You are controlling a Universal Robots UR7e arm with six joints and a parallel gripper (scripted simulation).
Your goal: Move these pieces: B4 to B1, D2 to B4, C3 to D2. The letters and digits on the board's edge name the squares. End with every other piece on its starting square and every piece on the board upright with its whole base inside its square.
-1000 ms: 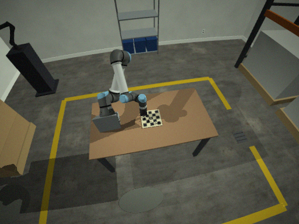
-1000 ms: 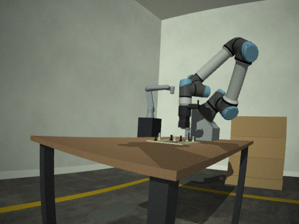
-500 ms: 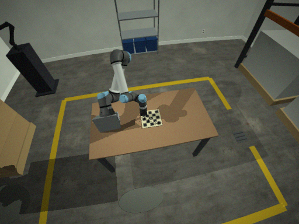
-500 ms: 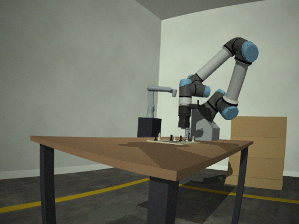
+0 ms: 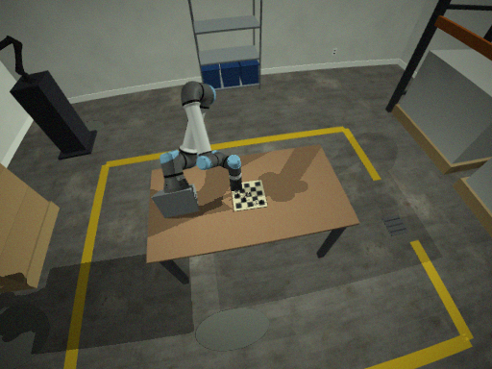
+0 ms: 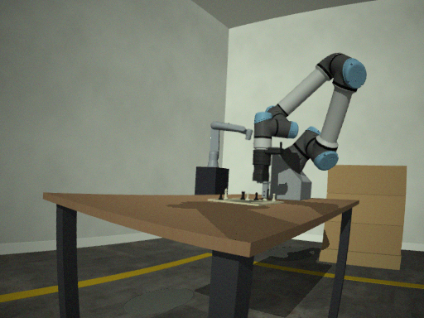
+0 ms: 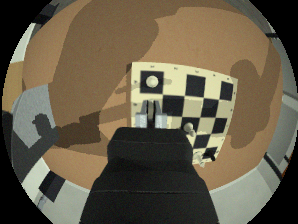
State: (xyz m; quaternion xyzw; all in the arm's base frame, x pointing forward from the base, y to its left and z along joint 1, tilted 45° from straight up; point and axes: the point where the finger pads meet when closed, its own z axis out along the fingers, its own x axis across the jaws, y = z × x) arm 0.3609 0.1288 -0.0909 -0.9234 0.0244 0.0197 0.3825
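My gripper is now 1 cm above the white piece. Round my hand: black piece: 4 cm ahead, 8 cm to the right, 1 cm below; then chessboard: 7 cm ahead, 4 cm to the right, 3 cm below.
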